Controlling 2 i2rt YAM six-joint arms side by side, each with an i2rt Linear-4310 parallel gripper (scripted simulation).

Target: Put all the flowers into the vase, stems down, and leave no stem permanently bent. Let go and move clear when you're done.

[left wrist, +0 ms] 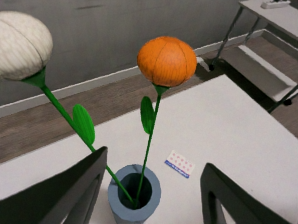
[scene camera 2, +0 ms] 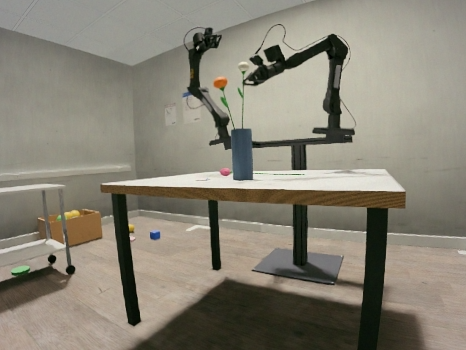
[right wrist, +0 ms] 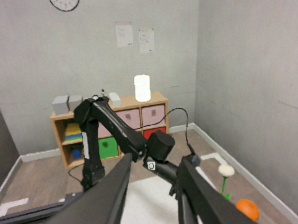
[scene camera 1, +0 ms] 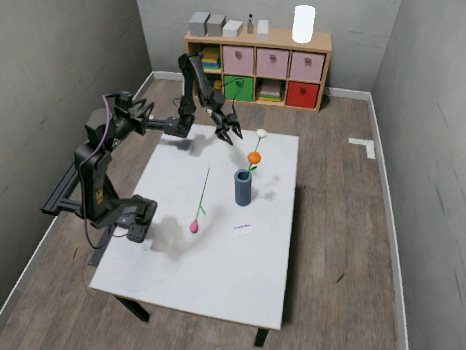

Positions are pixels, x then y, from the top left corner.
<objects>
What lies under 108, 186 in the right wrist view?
My right gripper.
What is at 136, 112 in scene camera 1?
My right gripper.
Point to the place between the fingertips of my left gripper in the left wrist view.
155, 162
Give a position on a blue vase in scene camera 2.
At 241, 139
</objects>
